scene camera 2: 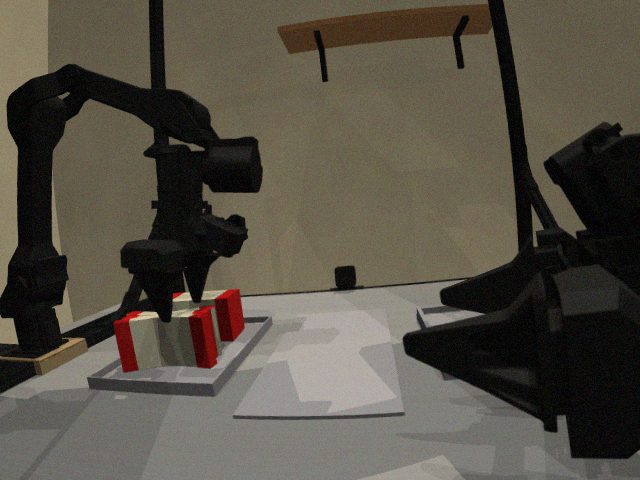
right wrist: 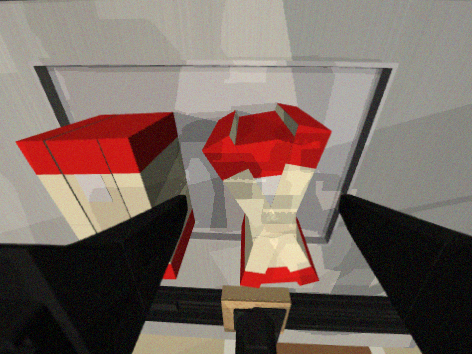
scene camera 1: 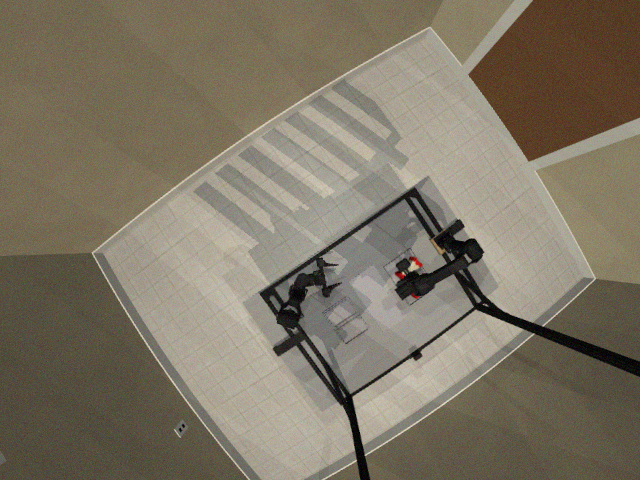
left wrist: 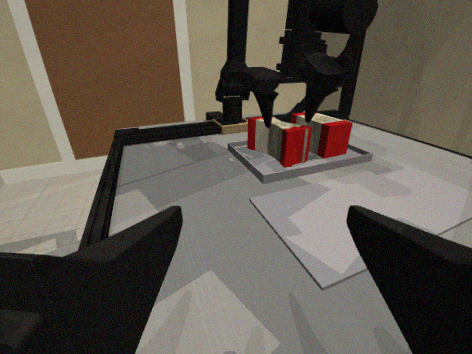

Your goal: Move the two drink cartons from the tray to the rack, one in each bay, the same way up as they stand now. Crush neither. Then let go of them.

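Frame: origin at the left arm's base, x ahead, y left, z up, level; millimetres.
Where they show: left gripper, fingertip midpoint: (scene camera 2: pixel 425 317) (scene camera 1: pixel 340 273) (left wrist: pixel 264 214); right gripper, fingertip midpoint: (scene camera 2: pixel 182 311) (right wrist: pixel 262 201) (scene camera 1: pixel 407 274) (left wrist: pixel 288 124); right arm's base, link origin: (scene camera 2: pixel 41 347) (right wrist: pixel 254 319) (scene camera 1: pixel 443 241) (left wrist: pixel 232 120).
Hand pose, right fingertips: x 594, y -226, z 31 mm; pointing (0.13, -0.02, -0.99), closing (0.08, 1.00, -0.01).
After its pixels a point has its place.
Two red-ended cream cartons rest in the grey tray (scene camera 1: pixel 397 257) {x 620, y -140, z -30 mm} (scene camera 2: pixel 155 386) {x 606, y -138, z -34 mm} (left wrist: pixel 315 172) {x 520, y -237, z -43 mm} (right wrist: pixel 215 65) {x 522, y -251, z -31 mm}, red ends at the sides in scene camera 2. The nearer carton there (scene camera 1: pixel 413 266) {x 641, y -216, z 31 mm} (scene camera 2: pixel 178 343) {x 598, y -204, z -6 mm} (left wrist: pixel 295 147) {x 558, y -217, z -3 mm} (right wrist: pixel 272 200) {x 595, y -220, z 30 mm} is pinched in at its middle. The farther carton (scene camera 2: pixel 230 315) {x 550, y -295, z 2 mm} (left wrist: pixel 336 139) {x 549, y -317, z 0 mm} (right wrist: pixel 95 150) {x 555, y -312, z 30 mm} looks straight-sided. My right gripper (scene camera 2: pixel 180 308) {x 594, y -226, z 31 mm} (left wrist: pixel 288 124) {x 594, y -226, z 31 mm} (right wrist: pixel 262 201) {x 594, y -226, z 31 mm} is open, its fingertips apart on either side of the pinched carton's top. My left gripper (scene camera 1: pixel 339 274) {x 339, y 7, z 71 mm} (scene camera 2: pixel 423 319) {x 339, y 7, z 71 mm} (left wrist: pixel 264 214) {x 339, y 7, z 71 mm} is open and empty, away from the rack (scene camera 1: pixel 347 342) {x 129, y -307, z -26 mm} (scene camera 2: pixel 419 312) {x 264, y -309, z -25 mm}, whose bays show no carton.
A pale flat sheet (scene camera 1: pixel 379 297) (scene camera 2: pixel 330 361) (left wrist: pixel 325 250) lies between the tray and the rack. Black frame rails edge the table. In scene camera 2 my left gripper hides much of the rack. A small black block (scene camera 1: pixel 417 354) {x 365, y -601, z 3 mm} (scene camera 2: pixel 345 277) {x 360, y -597, z -13 mm} stands at the far rail there.
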